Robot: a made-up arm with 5 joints.
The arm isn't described. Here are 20 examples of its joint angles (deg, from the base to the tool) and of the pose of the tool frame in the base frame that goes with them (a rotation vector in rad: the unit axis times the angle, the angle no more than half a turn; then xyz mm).
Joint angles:
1: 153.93 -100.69 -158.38 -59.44 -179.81
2: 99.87 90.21 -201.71 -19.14 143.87
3: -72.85 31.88 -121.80 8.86 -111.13
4: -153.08 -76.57 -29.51 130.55 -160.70
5: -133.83 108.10 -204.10 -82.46 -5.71
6: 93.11 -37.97 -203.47 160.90 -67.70
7: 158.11 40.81 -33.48 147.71 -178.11
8: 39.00 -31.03 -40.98 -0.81 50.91
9: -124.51 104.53 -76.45 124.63 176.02
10: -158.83 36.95 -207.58 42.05 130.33
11: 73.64 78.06 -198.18 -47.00 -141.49
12: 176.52 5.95 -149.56 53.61 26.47
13: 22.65 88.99 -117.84 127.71 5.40
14: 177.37 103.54 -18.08 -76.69 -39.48
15: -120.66 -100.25 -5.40 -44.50 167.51
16: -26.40 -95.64 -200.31 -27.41 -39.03
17: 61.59 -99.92 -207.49 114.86 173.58
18: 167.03 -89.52 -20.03 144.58 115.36
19: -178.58 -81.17 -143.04 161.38 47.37
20: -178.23 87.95 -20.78 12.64 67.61
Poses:
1: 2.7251 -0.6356 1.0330 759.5 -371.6 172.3
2: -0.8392 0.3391 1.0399 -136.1 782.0 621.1
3: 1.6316 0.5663 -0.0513 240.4 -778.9 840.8
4: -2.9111 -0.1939 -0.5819 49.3 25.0 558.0
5: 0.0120 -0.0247 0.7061 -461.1 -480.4 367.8
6: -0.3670 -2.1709 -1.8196 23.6 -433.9 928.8
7: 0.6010 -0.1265 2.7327 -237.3 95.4 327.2
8: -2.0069 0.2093 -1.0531 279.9 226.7 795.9
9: -0.5129 -0.2930 -2.1915 -99.2 -144.3 -150.2
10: -0.9768 -0.6947 2.4130 -330.5 -128.0 1180.7
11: -0.0800 0.2526 1.9479 188.4 641.7 750.5
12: -0.4081 -1.5258 0.3148 -405.1 24.6 1224.6
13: 1.8130 0.2750 -2.0779 522.6 218.1 -92.3
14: -0.9474 2.8440 -0.0826 -139.0 6.4 -95.7
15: 0.5316 0.3850 -2.2596 78.2 131.8 679.5
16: -2.6811 -0.2967 0.7515 -670.1 332.6 -10.1
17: 0.1273 -0.1888 0.9589 -391.5 -723.7 159.4
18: 2.4141 1.1689 0.6596 123.7 -28.5 474.3
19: -0.8146 -1.9214 0.5265 594.5 14.7 729.7
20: 0.9963 1.5389 0.8726 -45.7 -1.4 -62.7
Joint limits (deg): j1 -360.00..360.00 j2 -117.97..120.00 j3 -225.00..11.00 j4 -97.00..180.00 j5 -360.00..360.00
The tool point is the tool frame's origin. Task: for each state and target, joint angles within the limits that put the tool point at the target. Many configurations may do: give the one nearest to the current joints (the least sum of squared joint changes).
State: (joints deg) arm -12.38 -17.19 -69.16 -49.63 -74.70
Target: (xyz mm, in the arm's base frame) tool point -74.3 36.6 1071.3
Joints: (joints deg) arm -26.22 -48.61 -67.77 -60.54 -74.70
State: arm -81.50 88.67 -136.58 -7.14 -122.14
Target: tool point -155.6 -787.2 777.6
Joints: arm -101.18 64.97 -168.22 -31.87 -122.14
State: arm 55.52 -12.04 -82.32 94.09 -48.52
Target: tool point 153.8 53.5 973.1
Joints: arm 19.18 -39.36 -88.18 98.72 -48.52
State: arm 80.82 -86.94 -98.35 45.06 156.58
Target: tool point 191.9 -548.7 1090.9
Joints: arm 109.28 -66.98 -124.48 33.44 156.58
